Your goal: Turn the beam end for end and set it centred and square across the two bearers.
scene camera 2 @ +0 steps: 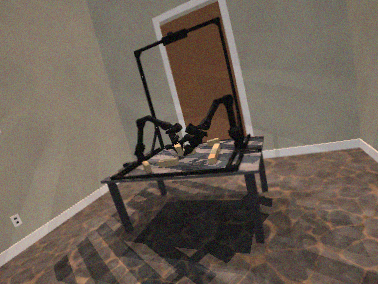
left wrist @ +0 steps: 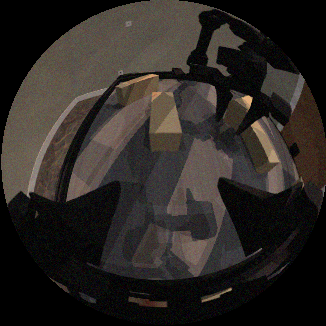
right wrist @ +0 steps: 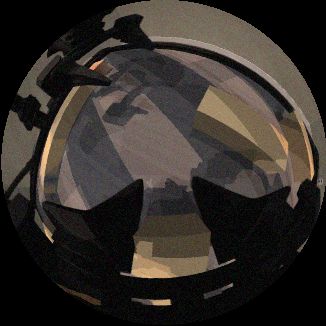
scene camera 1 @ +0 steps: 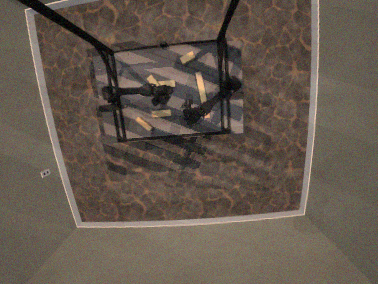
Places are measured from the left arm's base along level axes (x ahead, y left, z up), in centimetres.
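Pixels of known places: left gripper, fingertip midpoint: (scene camera 2: 186, 153) (left wrist: 169, 184) (right wrist: 134, 61) (scene camera 1: 181, 112); right gripper, fingertip midpoint: (scene camera 2: 180, 152) (left wrist: 226, 127) (right wrist: 167, 182); left arm's base at its link origin: (scene camera 2: 240, 147) (right wrist: 45, 122); right arm's base at its link origin: (scene camera 2: 141, 159) (left wrist: 193, 75).
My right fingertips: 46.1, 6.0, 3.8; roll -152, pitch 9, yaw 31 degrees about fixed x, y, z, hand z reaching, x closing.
Note:
For each thing: its middle in the pictures, then the offset to it from my right fingertips, as dx, dy, dz.
- long pale wooden beam at the middle of its body: (right wrist: 63, 119) (scene camera 2: 215, 152) (scene camera 1: 202, 95) -28.0, -0.9, -3.5
- short wooden block at the middle of its body: (right wrist: 174, 286) (left wrist: 249, 108) (scene camera 1: 157, 86) +7.0, -10.4, +1.6
- further block at the middle of its body: (right wrist: 299, 146) (left wrist: 138, 87) (scene camera 2: 146, 166) (scene camera 1: 144, 123) +22.1, +17.9, -2.5
The long pale wooden beam (scene camera 1: 201, 86) (scene camera 2: 214, 152) (right wrist: 56, 132) lies on the table; in the right wrist view it shows a blue band near one end and an orange-red tint at the other. Two shorter blocks lie roughly parallel: one block (scene camera 1: 167, 83) (left wrist: 260, 146) and another block (scene camera 1: 161, 114) (left wrist: 165, 120) (right wrist: 235, 120). Which blocks are the bearers I cannot tell. My right gripper (scene camera 1: 158, 87) (scene camera 2: 177, 143) (left wrist: 226, 127) is shut on a short wooden block (scene camera 1: 151, 79) (left wrist: 237, 111) (right wrist: 170, 245). My left gripper (scene camera 1: 187, 104) (left wrist: 169, 184) is open and empty, beside the beam.
A further block (scene camera 1: 144, 123) (scene camera 2: 147, 166) (left wrist: 137, 90) lies angled near the table edge. Another block (scene camera 1: 187, 57) (scene camera 2: 214, 140) lies beyond the beam. Black frame posts and rails (scene camera 1: 170, 136) run around the table. The two grippers stand close together in scene camera 2.

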